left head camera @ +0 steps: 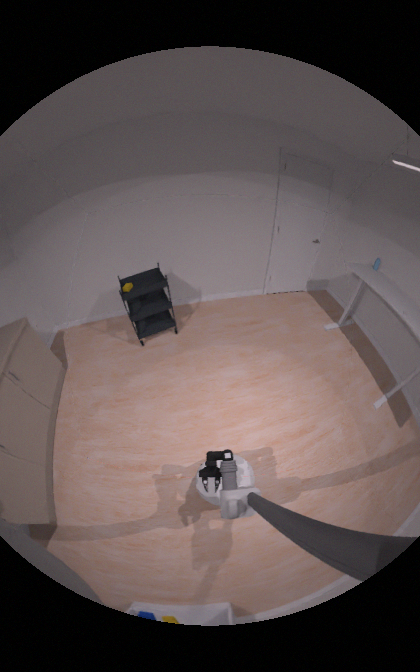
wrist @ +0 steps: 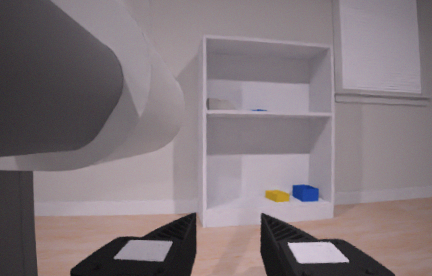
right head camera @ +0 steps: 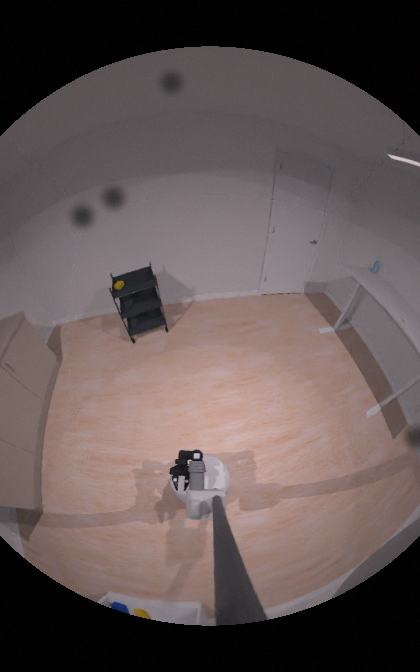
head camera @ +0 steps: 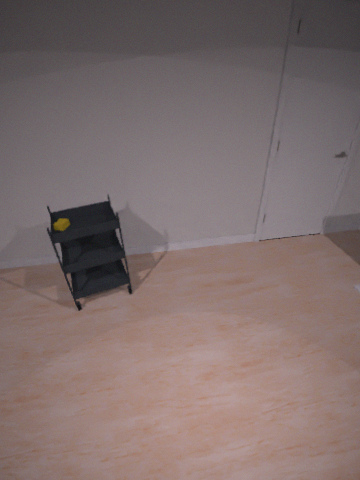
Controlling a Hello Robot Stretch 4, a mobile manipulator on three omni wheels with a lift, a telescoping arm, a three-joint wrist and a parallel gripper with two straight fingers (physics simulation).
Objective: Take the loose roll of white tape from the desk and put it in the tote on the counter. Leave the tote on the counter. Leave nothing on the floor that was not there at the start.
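Frame: origin at the robot's base, x ahead, y left, z up, level; millimetres.
Where they show: gripper, fingertip midpoint: (wrist: 228,232).
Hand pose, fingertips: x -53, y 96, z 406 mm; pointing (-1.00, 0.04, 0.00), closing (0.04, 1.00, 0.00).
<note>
Each offset is from my fingertips to the top centre of the thing.
My gripper (wrist: 228,232) (left head camera: 211,490) (right head camera: 181,489) is open and empty, its two black fingers apart above the floor. A white table with white legs, which looks like the desk, stands at the right in the left head view and the right head view. A blue bottle (left head camera: 376,264) (right head camera: 375,266) stands on it. A tiny pale spot shows on its top in the right head view, too small to identify. I cannot make out the roll of white tape, the tote or the counter in these views.
A black three-shelf cart (head camera: 92,230) (left head camera: 146,291) (right head camera: 135,288) with a yellow object @(dz +273, dx +1627, dy +754 mm) (head camera: 61,224) (left head camera: 128,287) (right head camera: 118,285) stands by the wall. A beige cabinet (left head camera: 30,400) (right head camera: 25,395) is at the left. A white bookshelf (wrist: 202,150) holds yellow @(dz -289, dx -1506, dy +378 mm) (wrist: 277,195) and blue @(dz -259, dx -1517, dy +563 mm) (wrist: 305,193) bins. A door (head camera: 312,125) is at the far wall.
</note>
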